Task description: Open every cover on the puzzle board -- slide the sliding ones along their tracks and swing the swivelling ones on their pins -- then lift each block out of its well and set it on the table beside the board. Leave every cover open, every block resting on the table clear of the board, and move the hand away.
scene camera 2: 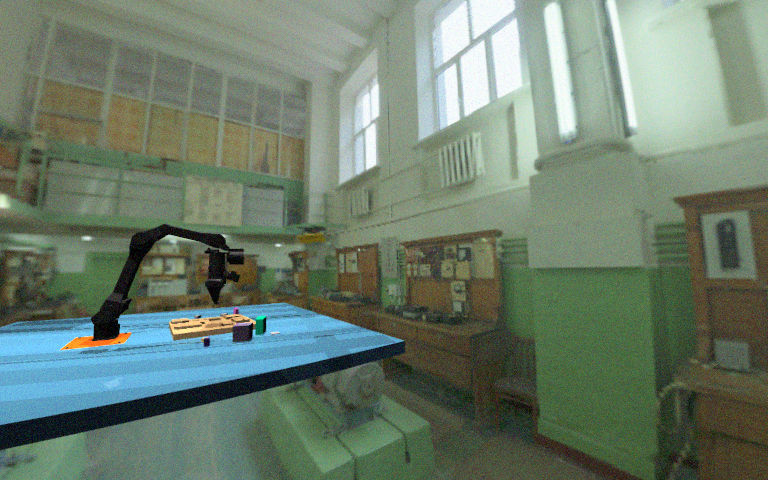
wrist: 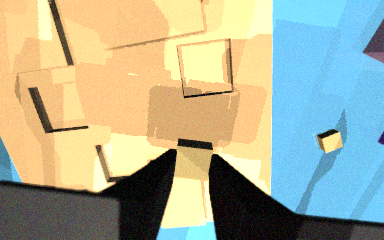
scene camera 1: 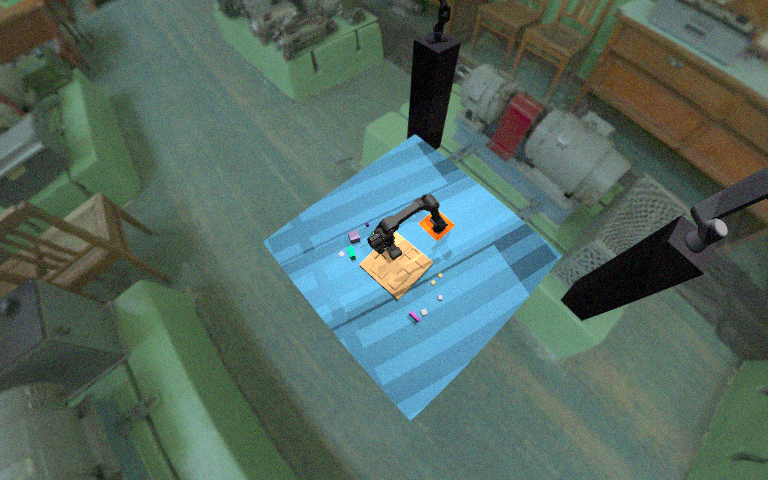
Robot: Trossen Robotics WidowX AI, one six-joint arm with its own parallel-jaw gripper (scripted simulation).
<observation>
The pictures show: the gripper and a tan puzzle board.
</observation>
